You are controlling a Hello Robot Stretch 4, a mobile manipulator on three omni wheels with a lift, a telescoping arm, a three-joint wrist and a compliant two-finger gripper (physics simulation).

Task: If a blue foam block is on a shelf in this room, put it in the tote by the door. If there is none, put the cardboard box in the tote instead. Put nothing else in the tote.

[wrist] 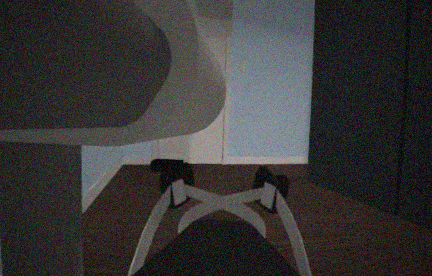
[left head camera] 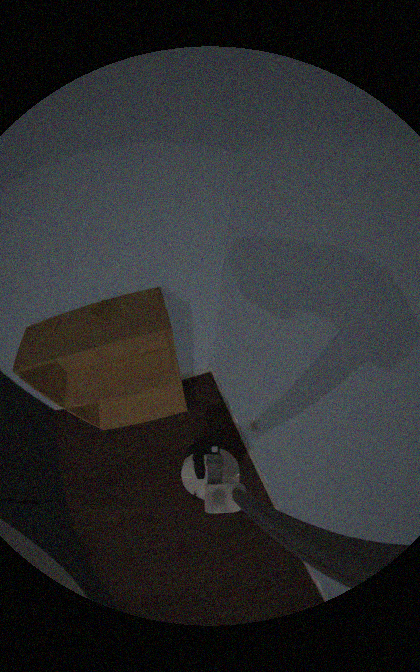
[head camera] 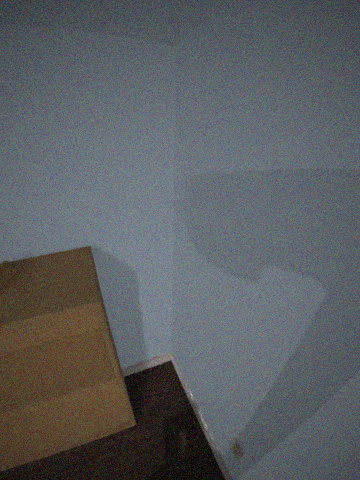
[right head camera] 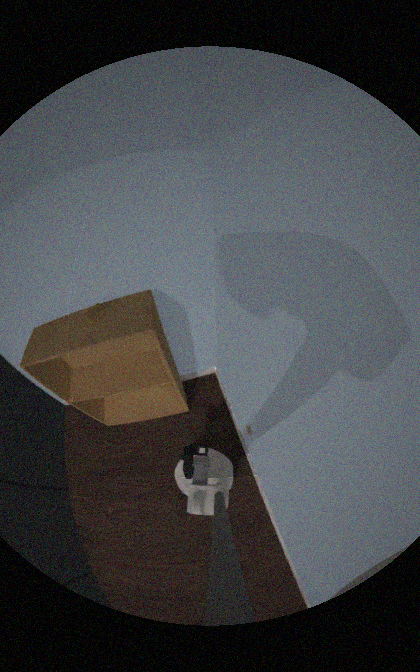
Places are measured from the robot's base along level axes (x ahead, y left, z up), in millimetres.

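Where they show: gripper, fingertip midpoint: (wrist: 223, 179) (left head camera: 203, 500).
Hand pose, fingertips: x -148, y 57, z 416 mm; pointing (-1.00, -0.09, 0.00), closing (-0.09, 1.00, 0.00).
After its pixels a point has its place.
A brown wooden shelf unit (head camera: 45, 287) (left head camera: 100, 320) (right head camera: 120, 316) stands against the blue wall, at the left in the head views. I see it from above at an angle; a faint brown lump shows on its top edge, too dim to name. No blue foam block shows in the visible parts of its compartments, and parts of them are hidden. My gripper (wrist: 223, 179) @[x -148, y 57, z 416 mm] is open and empty in the wrist view. A low black thing (wrist: 161, 163) @[x -2286, y -768, z 59 mm] lies on the floor beyond its left fingertip, near a white door; I cannot tell whether it is the tote. No cardboard box shows.
The white door (wrist: 206, 147) @[x -2896, y -426, z 178 mm] is beyond the gripper. A large dark surface (left head camera: 30, 450) @[x -132, y 1416, z 348 mm] (right head camera: 30, 450) @[x -240, y 1376, z 431 mm] (wrist: 360, 100) @[x -1721, y 828, z 662 mm] rises at the left in both side head views and the right in the wrist view. A blue wall (head camera: 280, 325) @[x 388, y -243, z 1108 mm] with white skirting runs along the right.
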